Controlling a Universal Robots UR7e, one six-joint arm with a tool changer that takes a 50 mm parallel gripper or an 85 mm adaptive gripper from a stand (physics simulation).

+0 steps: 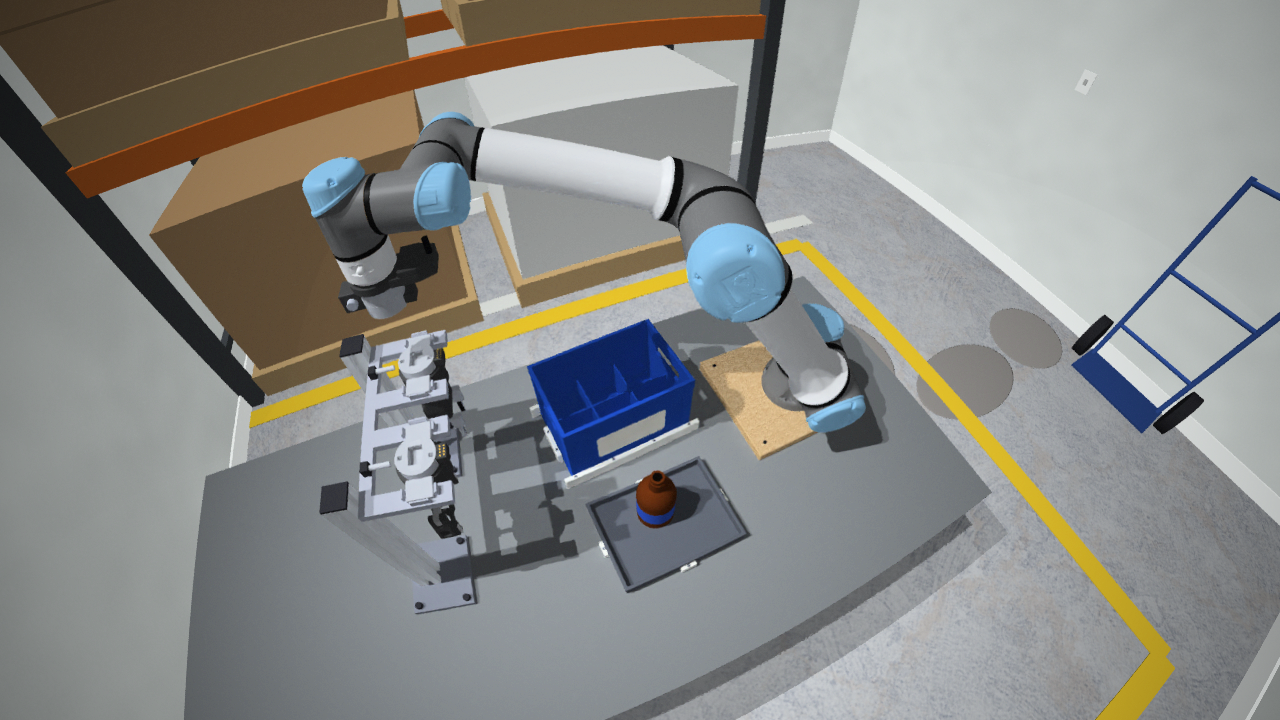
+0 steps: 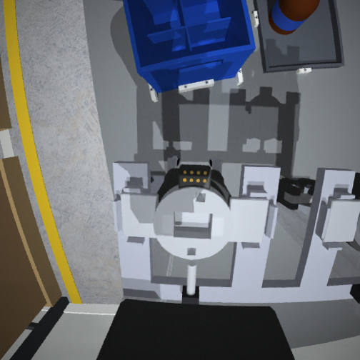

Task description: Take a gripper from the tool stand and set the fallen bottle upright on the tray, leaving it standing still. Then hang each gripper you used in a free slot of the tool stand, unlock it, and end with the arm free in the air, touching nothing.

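Observation:
The brown bottle with a blue band (image 1: 656, 501) (image 2: 287, 21) stands upright on the grey tray (image 1: 698, 541) (image 2: 327, 52). The tool stand (image 1: 367, 420) (image 2: 250, 292) holds two tools side by side. One tool's round coupling plate (image 1: 416, 360) (image 2: 167, 225) sits in the far slot, its fingers hidden below. The other tool's coupling plate (image 1: 415, 456) sits in the near slot; dark finger parts (image 1: 443, 521) (image 2: 296, 194) show under it, their opening unclear. The arm's bare tool changer (image 1: 384, 300) is in the air above the far slot, apart from the stand, with no gripper on it.
A blue divided crate (image 1: 631, 434) (image 2: 200, 77) stands between the stand and the arm's base, behind the tray. The arm's base is on a wooden board (image 1: 733, 402). Large boxes (image 1: 295, 214) on a rack (image 1: 572, 53) are behind the arm.

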